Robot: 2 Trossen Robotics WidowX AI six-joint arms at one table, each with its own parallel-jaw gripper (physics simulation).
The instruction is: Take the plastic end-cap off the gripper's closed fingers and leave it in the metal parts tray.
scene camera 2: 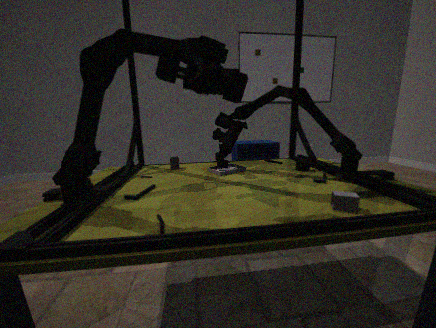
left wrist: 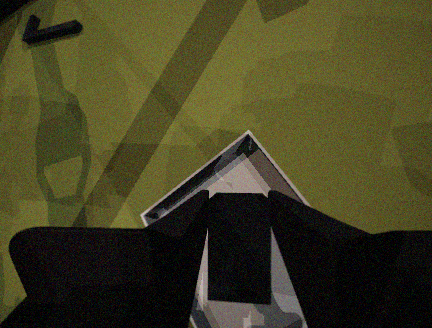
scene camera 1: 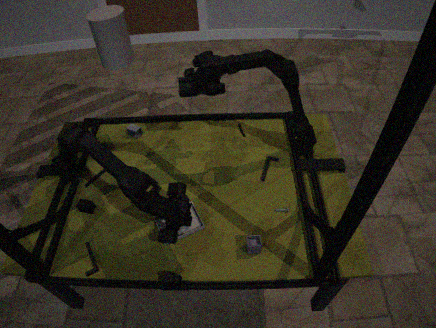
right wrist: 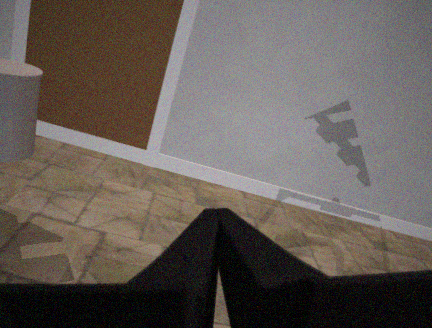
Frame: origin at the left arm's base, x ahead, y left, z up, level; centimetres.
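Where they show: left gripper, fingertip midpoint: [scene camera 2: 217, 161] [left wrist: 238, 197] [scene camera 1: 189, 219]; right gripper, fingertip midpoint: [scene camera 2: 205, 69] [right wrist: 216, 220]; left arm's base at its link origin: [scene camera 2: 348, 173] [scene camera 1: 71, 174]; right arm's base at its link origin: [scene camera 2: 79, 200] [scene camera 1: 303, 148].
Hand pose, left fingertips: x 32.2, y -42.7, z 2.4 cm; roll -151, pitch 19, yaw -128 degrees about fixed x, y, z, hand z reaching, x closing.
Note:
Each offset is from my left fingertips to the top centre of the thing. Level surfaces: height alone.
My left gripper [scene camera 1: 170, 233] [scene camera 2: 222, 161] [left wrist: 238, 197] is shut on the dark, block-shaped end-cap @[dx -1.7, dy +1.6, dz +1.5 cm] [left wrist: 239, 250], which sits between its two fingers. It points down over the metal parts tray @[dx -3.1, dy +2.7, dz -2.6 cm] [scene camera 1: 196, 227] [scene camera 2: 233, 170] [left wrist: 240, 176], a shallow light-grey tray with a raised rim. In the left wrist view the cap and fingers cover the tray's middle. Whether the cap touches the tray floor cannot be told. My right gripper [scene camera 1: 187, 86] [scene camera 2: 236, 85] [right wrist: 216, 220] is shut with nothing between its fingertips, raised high beyond the table's far edge in scene camera 1.
L-shaped dark keys @[dx +36.5, dy +6.5, dz -3.3 cm] [scene camera 1: 265, 170] @[dx -35.3, dy +5.2, dz -3.4 cm] [scene camera 1: 92, 260] [left wrist: 55, 31] lie on the yellow mat @[dz -4.3 cm] [scene camera 1: 225, 150]. A small open grey box @[dx +13.5, dy -17.6, dz +1.4 cm] [scene camera 1: 254, 244], a screw @[dx +29.7, dy -10.6, dz -2.7 cm] [scene camera 1: 281, 210], a black block @[dx -30.1, dy +24.7, dz -0.5 cm] [scene camera 1: 86, 205] and a grey block @[dx -1.5, dy +52.7, dz -0.4 cm] [scene camera 1: 134, 131] [scene camera 2: 345, 201] are around the tray. Dark beams frame the table.

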